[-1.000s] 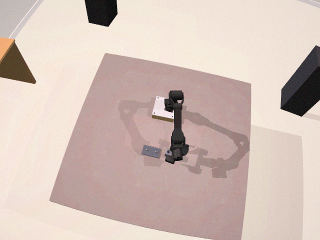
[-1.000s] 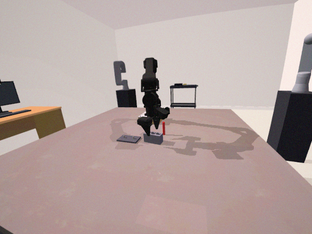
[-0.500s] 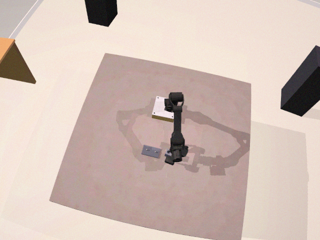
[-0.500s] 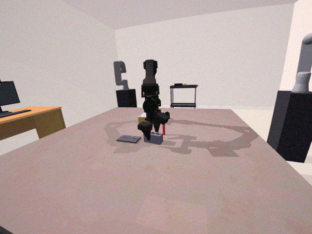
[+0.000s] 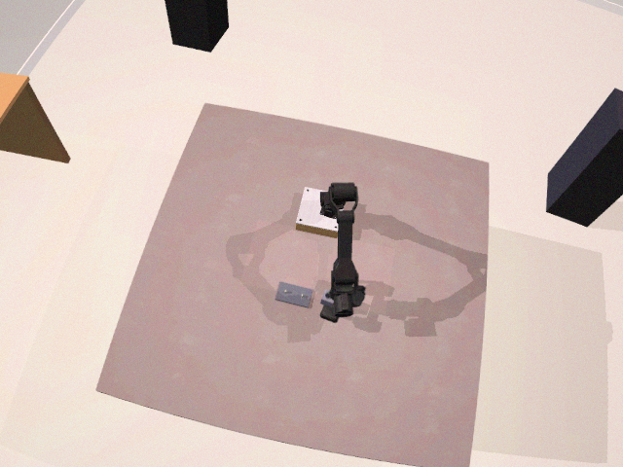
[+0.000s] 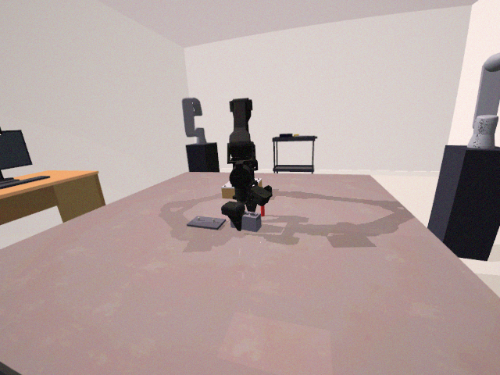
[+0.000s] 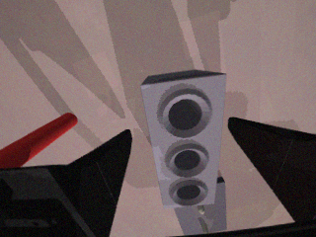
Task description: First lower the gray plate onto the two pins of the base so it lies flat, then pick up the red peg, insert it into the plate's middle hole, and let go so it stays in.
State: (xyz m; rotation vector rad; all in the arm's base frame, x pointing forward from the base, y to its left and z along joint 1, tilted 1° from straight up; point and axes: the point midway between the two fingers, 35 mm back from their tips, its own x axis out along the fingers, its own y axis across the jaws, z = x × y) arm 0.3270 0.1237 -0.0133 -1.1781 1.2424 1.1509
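The red peg is 10 cm behind my gripper tip, 2 cm to the left of it and 3 cm above it. The rest, counted from my gripper tip: gray plate (3 cm above).
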